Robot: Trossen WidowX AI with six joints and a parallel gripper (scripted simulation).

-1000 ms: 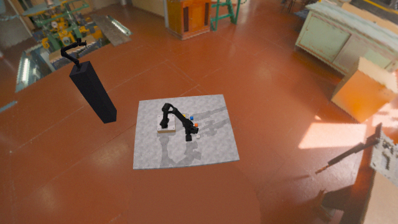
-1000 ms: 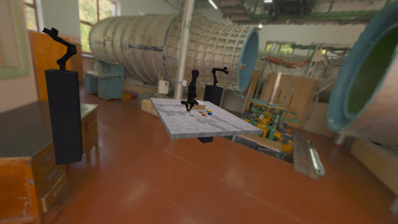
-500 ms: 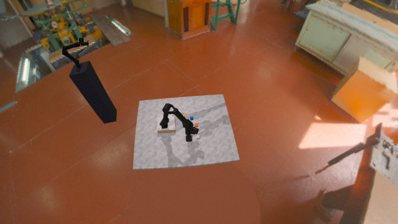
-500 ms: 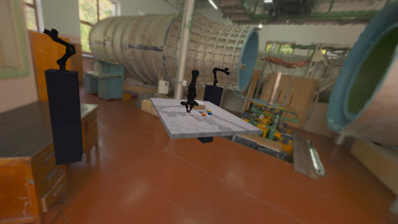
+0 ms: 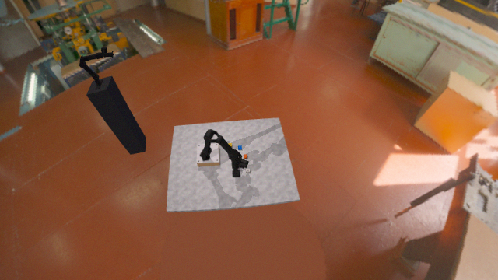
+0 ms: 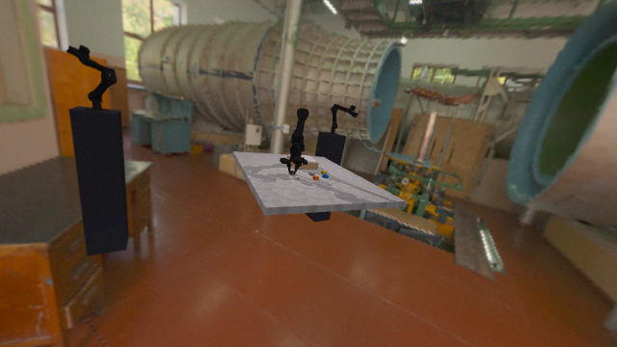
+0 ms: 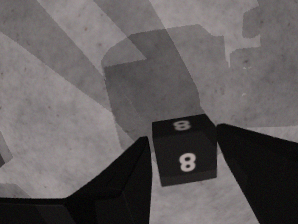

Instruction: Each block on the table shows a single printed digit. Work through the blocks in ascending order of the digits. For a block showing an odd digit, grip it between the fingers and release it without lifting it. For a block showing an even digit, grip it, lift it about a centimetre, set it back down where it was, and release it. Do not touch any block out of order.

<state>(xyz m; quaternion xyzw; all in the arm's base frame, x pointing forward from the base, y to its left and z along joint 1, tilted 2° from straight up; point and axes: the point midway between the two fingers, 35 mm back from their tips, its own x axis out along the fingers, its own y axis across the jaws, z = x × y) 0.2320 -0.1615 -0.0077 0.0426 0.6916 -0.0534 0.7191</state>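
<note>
My gripper tip is 10 mm past the black block. Round my gripper tip: white block (100 mm ahead, 20 mm to the right); then orange block (120 mm to the left, 120 mm ahead); then grey block (150 mm to the left, 30 mm ahead).
</note>
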